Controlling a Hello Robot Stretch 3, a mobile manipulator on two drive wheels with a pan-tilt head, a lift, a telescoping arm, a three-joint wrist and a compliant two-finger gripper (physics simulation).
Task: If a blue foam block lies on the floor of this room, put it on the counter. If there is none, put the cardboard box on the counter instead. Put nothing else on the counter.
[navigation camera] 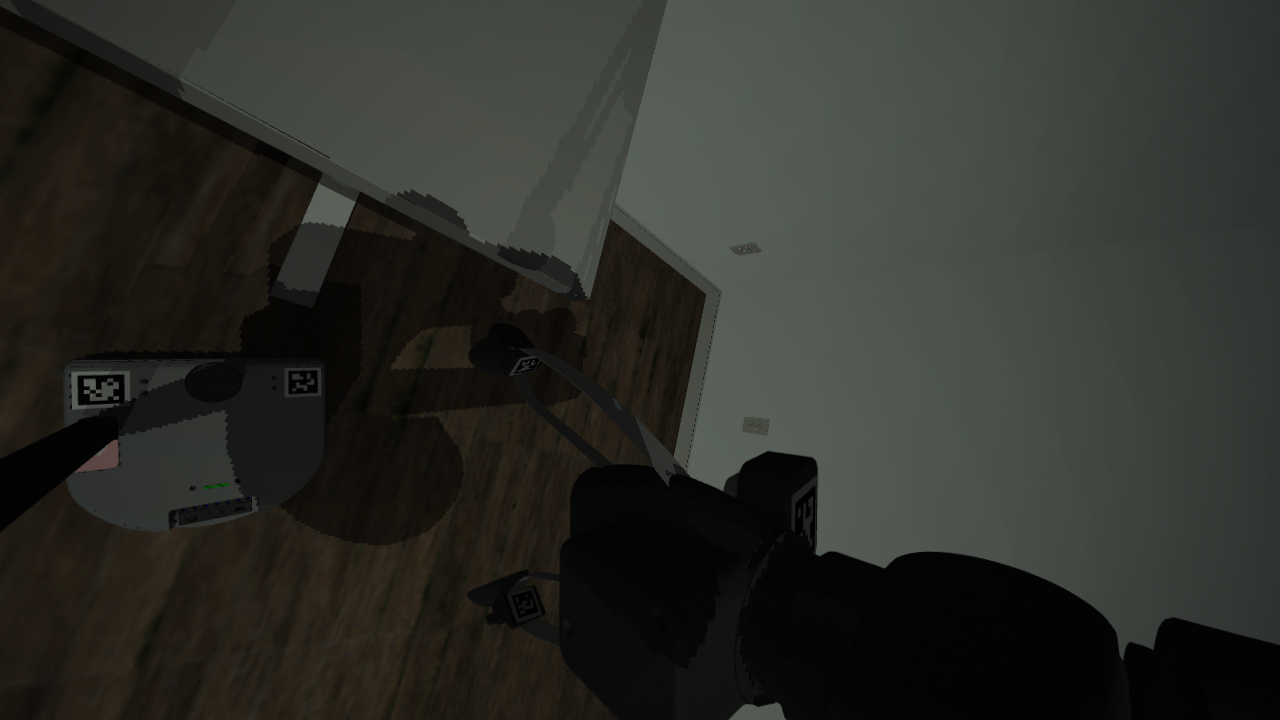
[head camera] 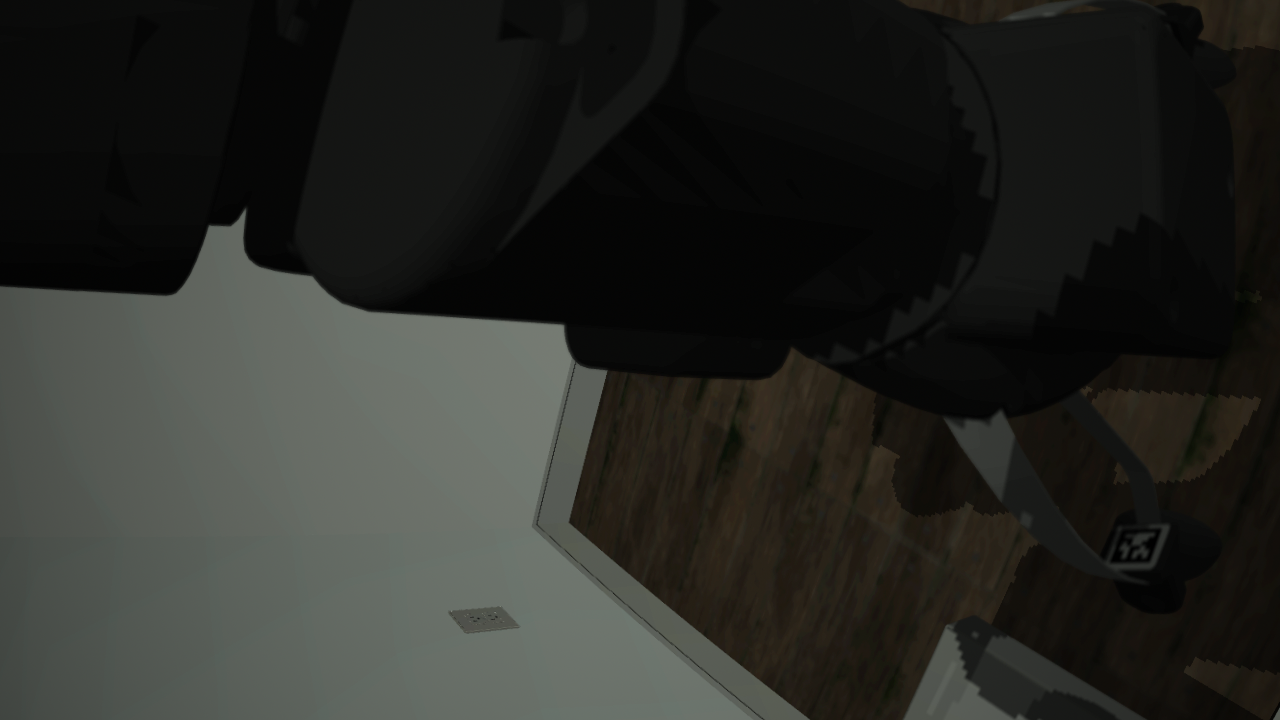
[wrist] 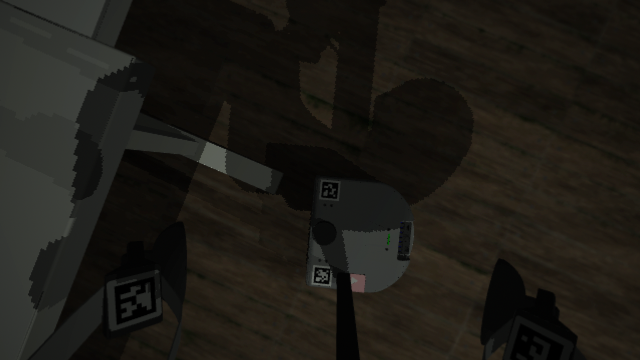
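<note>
My gripper is open, with its two fingers wide apart and no object between them. It hangs high over the wooden floor, beside a pale flat-topped piece of furniture. I cannot tell whether this is the counter. Its top fills the upper left of the navigation view and the left edge of the wrist view. A blue foam block and the cardboard box do not show in these views. My wrist and arm hide much of the head view.
My wheeled base stands on the floor. A pale support leg reaches out from under the furniture near the base. Grey walls meet in a corner beyond the furniture. Shadows darken the floor.
</note>
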